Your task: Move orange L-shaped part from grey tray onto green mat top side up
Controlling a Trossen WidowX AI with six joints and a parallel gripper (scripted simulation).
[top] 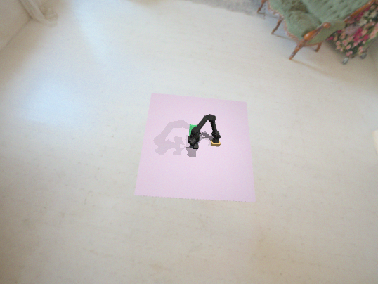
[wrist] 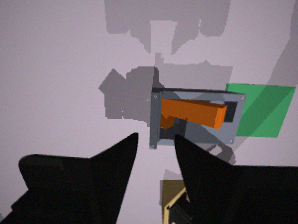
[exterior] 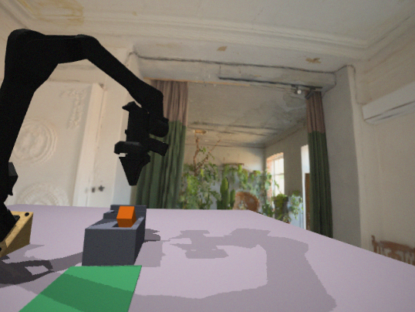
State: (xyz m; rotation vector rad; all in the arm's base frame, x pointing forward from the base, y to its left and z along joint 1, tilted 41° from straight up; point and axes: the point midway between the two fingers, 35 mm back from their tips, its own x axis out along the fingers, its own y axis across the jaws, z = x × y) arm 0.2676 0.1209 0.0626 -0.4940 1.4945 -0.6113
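Right now my gripper tip is 100 mm above the orange L-shaped part, 40 mm to the left of it and 10 mm past it. Also, from my gripper tip: green mat: 220 mm to the right, 160 mm below, 20 mm behind.
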